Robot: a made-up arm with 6 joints. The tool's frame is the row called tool.
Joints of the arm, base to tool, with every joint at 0 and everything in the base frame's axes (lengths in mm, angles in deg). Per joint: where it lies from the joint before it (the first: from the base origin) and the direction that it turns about. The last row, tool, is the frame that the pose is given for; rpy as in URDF.
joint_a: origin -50 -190 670 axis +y
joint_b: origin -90 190 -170 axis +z
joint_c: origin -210 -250 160 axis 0.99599 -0.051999 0.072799
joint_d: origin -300 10 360 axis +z
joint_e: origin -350 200 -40 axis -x
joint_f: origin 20 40 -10 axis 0.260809 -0.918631 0.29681
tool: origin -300 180 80 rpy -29.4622 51.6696 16.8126
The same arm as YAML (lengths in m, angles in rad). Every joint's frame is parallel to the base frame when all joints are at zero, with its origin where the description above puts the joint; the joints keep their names.
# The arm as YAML. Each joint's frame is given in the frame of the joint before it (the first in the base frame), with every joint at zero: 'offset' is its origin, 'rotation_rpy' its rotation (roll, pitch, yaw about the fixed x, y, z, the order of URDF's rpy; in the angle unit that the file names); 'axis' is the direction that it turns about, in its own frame. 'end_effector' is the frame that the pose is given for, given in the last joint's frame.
length_unit: m
angle_unit: rad
chain:
  - id: joint_a
    offset: [-0.05, -0.19, 0.67]
    rotation_rpy: [0.0, 0.0, 0.0]
    axis: "+y"
  - id: joint_b
    offset: [-0.09, 0.19, -0.17]
    rotation_rpy: [0.0, 0.0, 0.0]
    axis: "+z"
  - id: joint_c
    offset: [-0.21, -0.25, 0.16]
    rotation_rpy: [0.0, 0.0, 0.0]
    axis: [0.99599, -0.051999, 0.072799]
  - id: joint_d
    offset: [-0.3, 0.01, 0.36]
    rotation_rpy: [0.0, 0.0, 0.0]
    axis: "+z"
  - id: joint_e
    offset: [-0.35, 0.2, -0.04]
    rotation_rpy: [0.0, 0.0, 0.0]
    axis: "-x"
  - id: joint_f
    offset: [0.02, 0.04, -0.01]
    rotation_rpy: [0.0, 0.0, 0.0]
    axis: [0.260809, -0.918631, 0.29681]
end_effector:
  offset: [-0.3, 0.18, 0.08]
  rotation_rpy: [-0.5142, 0.9018, 0.2934]

